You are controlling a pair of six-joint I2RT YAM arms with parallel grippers.
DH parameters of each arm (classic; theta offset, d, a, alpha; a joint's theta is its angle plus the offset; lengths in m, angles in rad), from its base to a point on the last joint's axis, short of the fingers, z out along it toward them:
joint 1: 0 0.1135 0.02 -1.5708
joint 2: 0 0 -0.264 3.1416
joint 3: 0.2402 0 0.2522 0
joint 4: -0.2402 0 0.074 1.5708
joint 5: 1.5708 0 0 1.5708
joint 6: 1.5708 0.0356 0 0
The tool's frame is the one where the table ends.
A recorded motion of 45 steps. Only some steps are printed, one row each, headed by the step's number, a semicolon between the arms.
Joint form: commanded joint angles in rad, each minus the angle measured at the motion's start. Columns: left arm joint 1, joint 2, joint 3, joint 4, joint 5, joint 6; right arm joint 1, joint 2, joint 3, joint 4, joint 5, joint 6.
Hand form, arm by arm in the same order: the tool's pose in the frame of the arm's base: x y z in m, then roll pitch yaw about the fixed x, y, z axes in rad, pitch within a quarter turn. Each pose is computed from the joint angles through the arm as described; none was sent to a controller.
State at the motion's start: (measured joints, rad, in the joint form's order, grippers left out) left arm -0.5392 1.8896 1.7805 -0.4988 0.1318 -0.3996; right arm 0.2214 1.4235 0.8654 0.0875 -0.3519 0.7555
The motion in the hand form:
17: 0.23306 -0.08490 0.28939 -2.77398 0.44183 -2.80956; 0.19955 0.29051 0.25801 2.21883 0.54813 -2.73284
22: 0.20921 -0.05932 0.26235 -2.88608 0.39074 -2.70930; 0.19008 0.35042 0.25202 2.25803 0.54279 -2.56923
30: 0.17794 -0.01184 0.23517 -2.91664 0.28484 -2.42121; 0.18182 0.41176 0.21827 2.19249 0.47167 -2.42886
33: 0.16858 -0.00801 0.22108 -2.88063 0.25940 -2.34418; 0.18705 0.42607 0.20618 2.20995 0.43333 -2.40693
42: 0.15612 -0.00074 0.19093 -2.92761 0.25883 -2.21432; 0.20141 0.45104 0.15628 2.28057 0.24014 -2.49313
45: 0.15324 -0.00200 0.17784 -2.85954 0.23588 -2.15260; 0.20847 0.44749 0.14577 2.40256 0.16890 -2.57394
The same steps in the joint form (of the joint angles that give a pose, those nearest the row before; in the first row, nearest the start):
17: 0.1942 -0.6360 -0.6974 -0.3352 -0.1017 -0.2028; 0.6924 0.1625 0.2580 -0.2869 -0.2252 -0.2403
22: 0.2545 -0.7213 -0.8362 -0.3874 -0.1835 -0.2545; 0.8031 0.3489 0.4568 -0.3469 -0.2331 -0.2902
30: 0.4649 -0.8439 -0.9915 -0.4562 -0.1710 -0.3556; 0.8821 0.5860 0.6424 -0.3382 -0.3568 -0.2922
33: 0.4885 -0.8881 -1.0685 -0.4169 -0.1470 -0.4115; 0.8855 0.6650 0.7250 -0.3899 -0.3644 -0.3026
42: 0.5162 -0.9153 -1.1945 -0.3587 -0.2119 -0.5096; 0.8853 0.8555 0.8673 -0.4687 -0.3063 -0.1813
45: 0.5162 -0.9381 -1.2615 -0.2762 -0.1746 -0.5709; 0.8760 0.8851 0.9048 -0.5691 -0.1932 -0.1336

